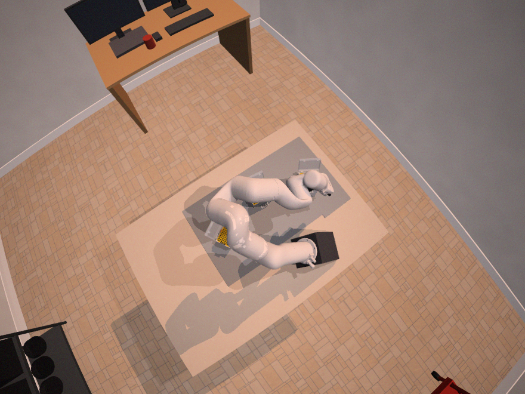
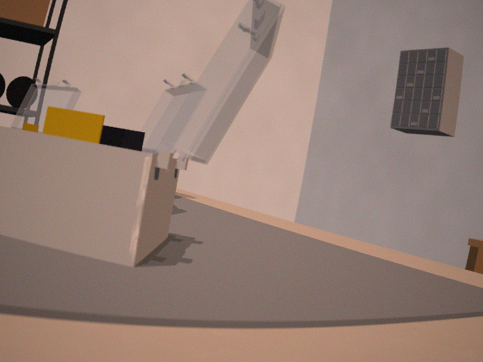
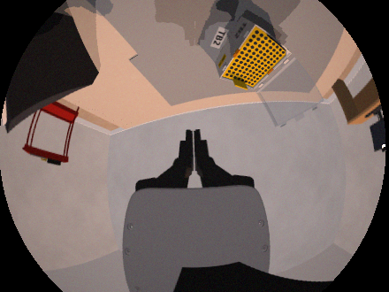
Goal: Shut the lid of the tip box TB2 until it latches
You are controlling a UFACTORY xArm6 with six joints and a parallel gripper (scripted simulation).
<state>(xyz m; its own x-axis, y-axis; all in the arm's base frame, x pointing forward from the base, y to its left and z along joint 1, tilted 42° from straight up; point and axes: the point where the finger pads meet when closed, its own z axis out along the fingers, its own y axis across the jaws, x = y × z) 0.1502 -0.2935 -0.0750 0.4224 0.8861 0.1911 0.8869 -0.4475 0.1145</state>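
My gripper is now 170 mm short of the clear lid, 40 mm to the left of it and 90 mm above it. Round my hand: box marked TB3: 140 mm ahead, 550 mm to the left, 120 mm below; then label tape: 70 mm ahead, 30 mm to the left, 190 mm below.
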